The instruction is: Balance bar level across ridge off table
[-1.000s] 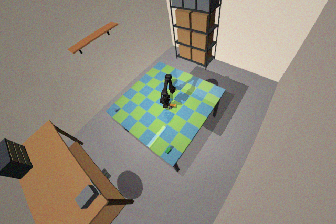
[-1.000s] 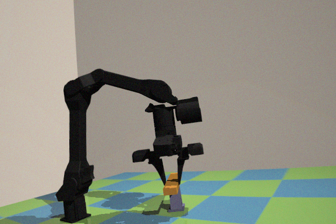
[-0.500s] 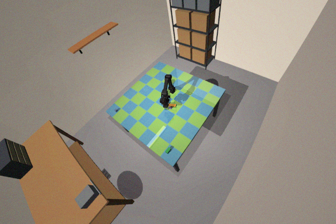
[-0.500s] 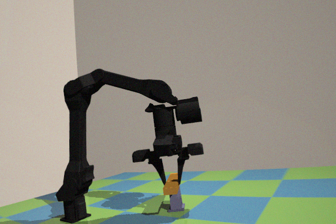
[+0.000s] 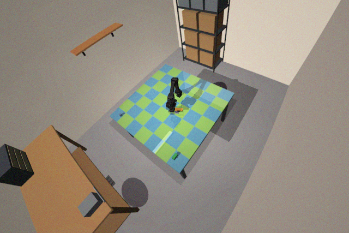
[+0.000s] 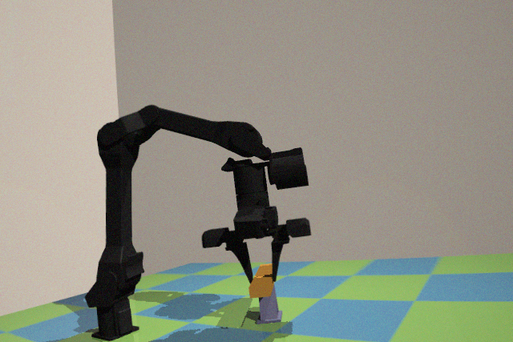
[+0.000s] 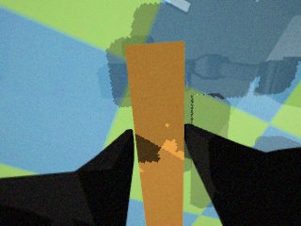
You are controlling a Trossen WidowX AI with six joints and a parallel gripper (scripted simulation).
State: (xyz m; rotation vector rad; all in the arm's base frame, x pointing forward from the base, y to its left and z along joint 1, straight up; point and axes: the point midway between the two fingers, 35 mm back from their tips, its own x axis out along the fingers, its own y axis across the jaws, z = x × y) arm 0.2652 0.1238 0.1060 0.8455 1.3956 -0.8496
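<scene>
The orange bar lies 10 mm behind my gripper tip and 30 mm to the left of it. Round my gripper tip: small dark block (470 mm ahead, 620 mm to the right, 60 mm below); then small green block (470 mm ahead, 380 mm to the left, 60 mm below).
</scene>
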